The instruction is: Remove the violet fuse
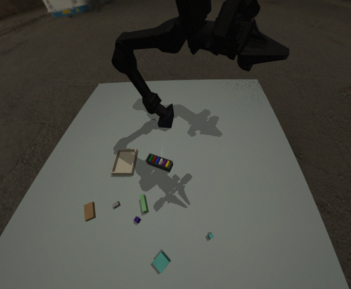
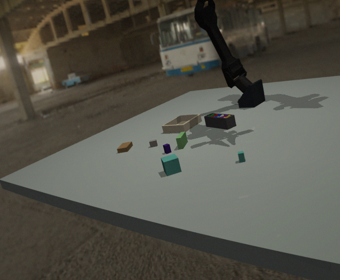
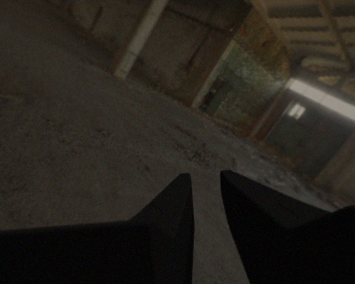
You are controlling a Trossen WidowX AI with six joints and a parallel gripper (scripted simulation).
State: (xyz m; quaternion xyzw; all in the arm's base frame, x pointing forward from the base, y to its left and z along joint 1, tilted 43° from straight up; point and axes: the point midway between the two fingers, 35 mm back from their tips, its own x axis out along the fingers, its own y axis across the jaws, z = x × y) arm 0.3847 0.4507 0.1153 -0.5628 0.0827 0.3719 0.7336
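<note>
Now: the violet fuse 60 mm behind my gripper tip, 280 mm to the right of it and 480 mm below it. Also, from my gripper tip: red fuse: 80 mm behind, 320 mm to the right, 480 mm below; yellow fuse: 50 mm behind, 260 mm to the right, 480 mm below; blue fuse: 70 mm behind, 310 mm to the right, 480 mm below.
</note>
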